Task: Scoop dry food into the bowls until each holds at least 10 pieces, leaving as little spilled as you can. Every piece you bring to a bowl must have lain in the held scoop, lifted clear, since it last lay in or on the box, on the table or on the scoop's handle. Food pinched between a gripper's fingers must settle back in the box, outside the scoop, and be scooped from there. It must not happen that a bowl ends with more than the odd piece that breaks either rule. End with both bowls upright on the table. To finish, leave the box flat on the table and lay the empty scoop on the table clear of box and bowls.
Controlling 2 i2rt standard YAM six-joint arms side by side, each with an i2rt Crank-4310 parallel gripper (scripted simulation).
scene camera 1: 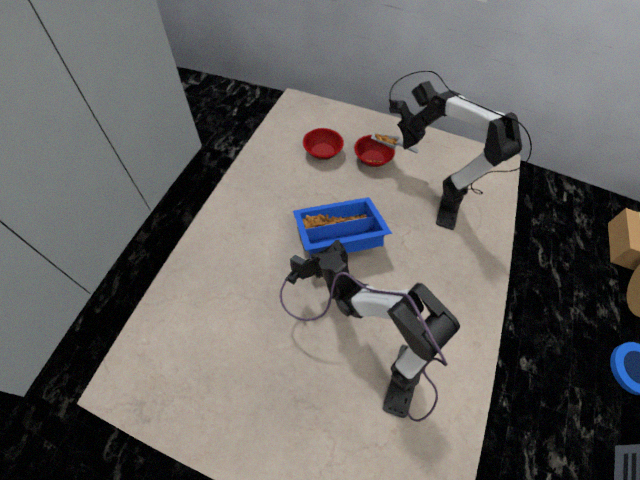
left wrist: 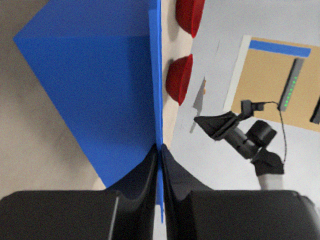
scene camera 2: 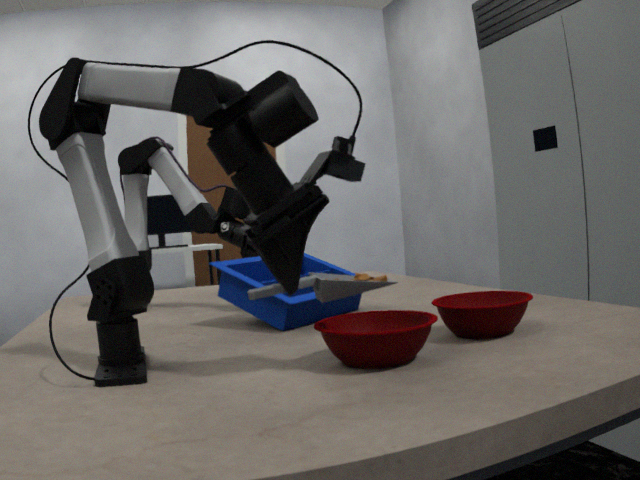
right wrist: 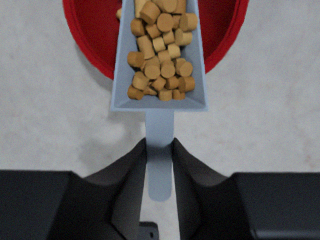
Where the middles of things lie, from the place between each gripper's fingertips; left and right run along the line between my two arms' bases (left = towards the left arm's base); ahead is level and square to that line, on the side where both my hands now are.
Now: the grey scoop (scene camera 2: 326,290) 4 cm ahead of my right hand (scene camera 2: 292,291) and 1 cm below it. Round my right hand: blue box (scene camera 2: 238,276) 11 cm ahead, 41 cm to the left, 4 cm below.
Right now my left hand is 2 cm short of the blue box, 9 cm to the left of it and 5 cm above it. The rest, counted from my left hand: grey scoop: 5 cm behind, 50 cm to the right, 2 cm below.
